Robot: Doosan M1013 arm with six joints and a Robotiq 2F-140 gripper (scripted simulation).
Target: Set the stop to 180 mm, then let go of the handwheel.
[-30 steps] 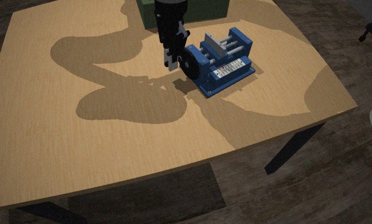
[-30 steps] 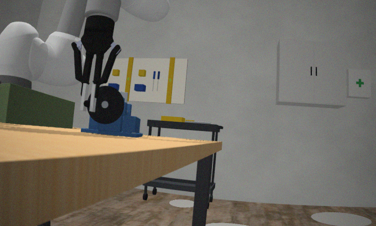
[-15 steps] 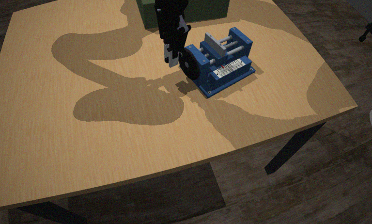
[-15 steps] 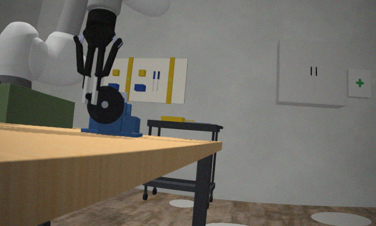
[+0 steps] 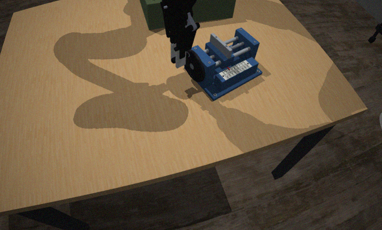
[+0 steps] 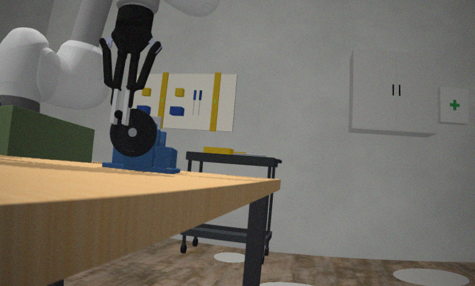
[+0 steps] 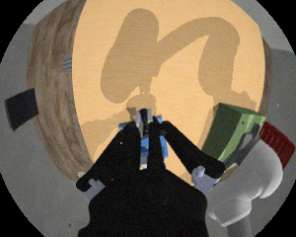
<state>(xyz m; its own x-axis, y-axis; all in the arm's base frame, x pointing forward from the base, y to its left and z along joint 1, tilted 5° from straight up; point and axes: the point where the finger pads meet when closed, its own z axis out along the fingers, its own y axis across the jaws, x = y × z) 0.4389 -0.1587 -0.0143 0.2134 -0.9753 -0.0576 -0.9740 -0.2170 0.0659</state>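
The stop plate lies 13 cm to the left of my hand, 3 cm below it and 1 cm ahead of it. The rest, counted from my hand: handwheel: 2 cm to the left, 2 cm below.
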